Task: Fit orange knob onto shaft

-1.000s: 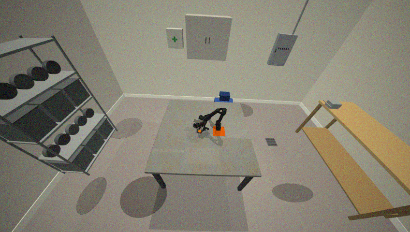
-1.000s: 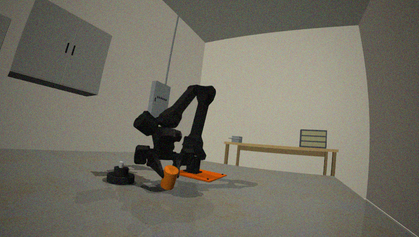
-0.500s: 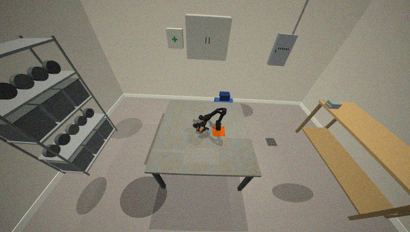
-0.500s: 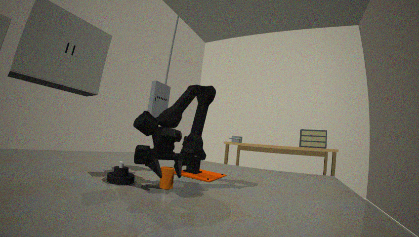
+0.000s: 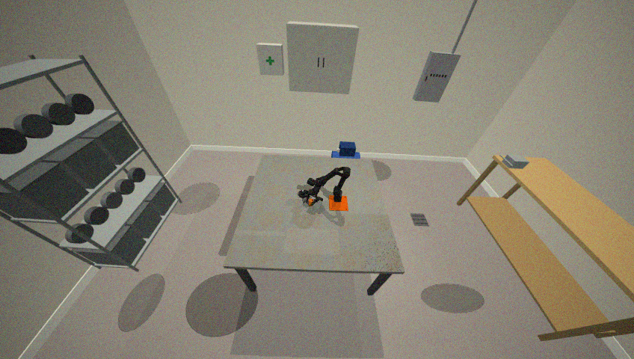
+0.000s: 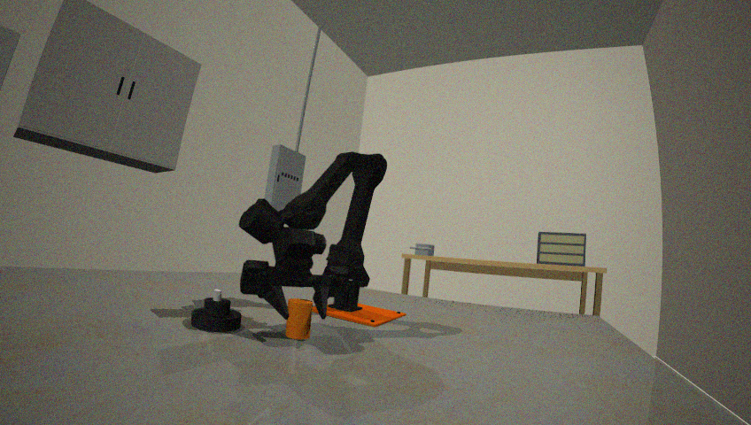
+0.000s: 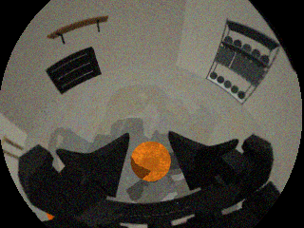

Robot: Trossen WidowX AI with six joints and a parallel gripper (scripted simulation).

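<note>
My gripper tip is now 30 mm to the left of the orange knob and 20 mm past it. Also, from my gripper tip: round pedestal: 150 mm to the right, 50 mm ahead, 10 mm below.
</note>
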